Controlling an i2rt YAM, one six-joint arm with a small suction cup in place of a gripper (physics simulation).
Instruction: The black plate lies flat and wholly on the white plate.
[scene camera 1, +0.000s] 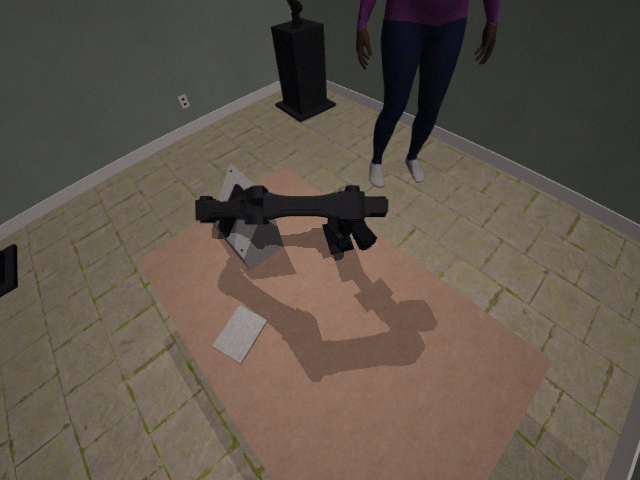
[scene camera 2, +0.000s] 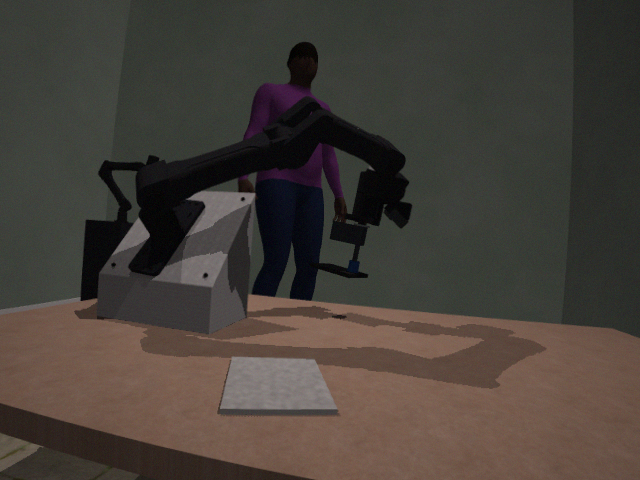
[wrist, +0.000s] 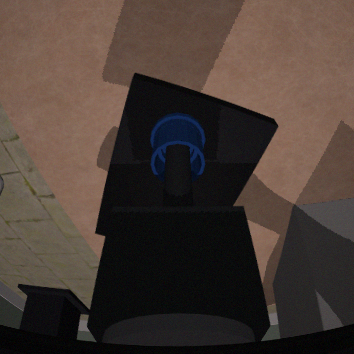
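Seen in the pictures: hand at its tool point: (scene camera 1: 342, 245) (scene camera 2: 351, 275) (wrist: 177, 129); arm's base at its link origin: (scene camera 2: 170, 235).
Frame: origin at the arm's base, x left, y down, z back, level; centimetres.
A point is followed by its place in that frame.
The black plate (scene camera 2: 336, 269) @(x 21.0, y 5.1, z -31.0 cm) (wrist: 235, 135) @(x 20.3, y 5.5, z -34.3 cm) hangs in the air above the table, at the tip of my suction cup, slightly tilted in the scene camera 2 view. My gripper, a blue suction cup (scene camera 1: 343, 243) (scene camera 2: 353, 267) (wrist: 178, 137), is on the plate's upper face and holds it. In the scene camera 1 view the dark wrist parts make the plate hard to tell apart. The white plate (scene camera 1: 240, 334) @(x -21.2, y 16.2, z -34.3 cm) (scene camera 2: 276, 384) @(x -22.6, y 16.2, z -34.2 cm) lies flat on the table, near its left edge in the scene camera 1 view, well apart from the black plate. It does not show in the wrist view.
The arm stands on a grey wedge-shaped base (scene camera 1: 261, 242) @(x 2.1, y 6.4, z -14.3 cm) (scene camera 2: 155, 299) @(x -6.9, y 11.9, z -3.2 cm) (wrist: 310, 270) @(x 10.0, y 6.8, z -13.9 cm) on the tan table (scene camera 1: 413, 413) @(x 5.7, y 16.8, z -85.2 cm) (scene camera 2: 465, 428) @(x -23.9, y 16.8, z -55.3 cm). A person (scene camera 1: 423, 67) (scene camera 2: 289, 206) stands behind the table. A black pedestal (scene camera 1: 299, 67) (scene camera 2: 93, 258) (wrist: 47, 312) stands on the floor near the room's corner.
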